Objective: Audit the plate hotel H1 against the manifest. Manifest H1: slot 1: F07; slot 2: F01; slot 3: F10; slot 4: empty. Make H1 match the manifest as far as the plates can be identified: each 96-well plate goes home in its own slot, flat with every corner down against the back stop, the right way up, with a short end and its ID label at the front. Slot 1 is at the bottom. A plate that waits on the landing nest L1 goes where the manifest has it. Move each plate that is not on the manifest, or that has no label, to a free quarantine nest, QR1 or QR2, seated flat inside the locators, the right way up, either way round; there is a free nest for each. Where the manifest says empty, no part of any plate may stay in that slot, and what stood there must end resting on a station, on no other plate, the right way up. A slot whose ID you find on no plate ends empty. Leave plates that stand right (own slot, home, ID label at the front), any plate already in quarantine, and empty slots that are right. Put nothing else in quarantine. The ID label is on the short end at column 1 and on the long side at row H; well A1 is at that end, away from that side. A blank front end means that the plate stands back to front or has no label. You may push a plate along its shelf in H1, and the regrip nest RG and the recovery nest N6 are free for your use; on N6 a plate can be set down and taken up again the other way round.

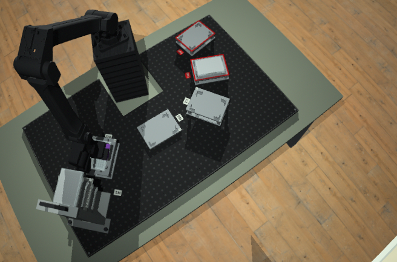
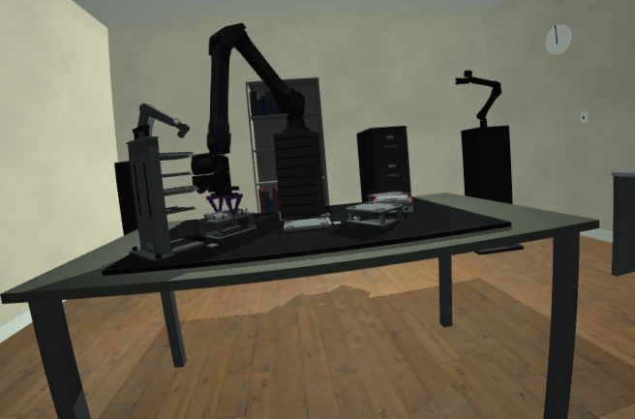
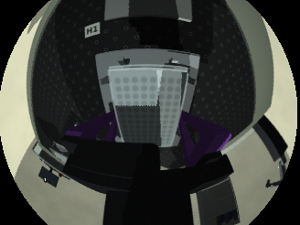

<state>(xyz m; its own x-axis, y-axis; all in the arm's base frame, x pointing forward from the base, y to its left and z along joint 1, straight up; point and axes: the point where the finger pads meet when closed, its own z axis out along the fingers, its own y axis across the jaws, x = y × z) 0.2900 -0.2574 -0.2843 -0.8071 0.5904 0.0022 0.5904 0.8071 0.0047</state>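
The regrip nest RG lies 1 cm below my hand. The rest, counted from my hand: plate hotel H1 (21 cm ahead, 16 cm to the right, 9 cm above); recovery nest N6 (1 cm behind, 28 cm to the left, 6 cm below); grey 96-well plate (15 cm ahead, 11 cm to the right, 21 cm above).
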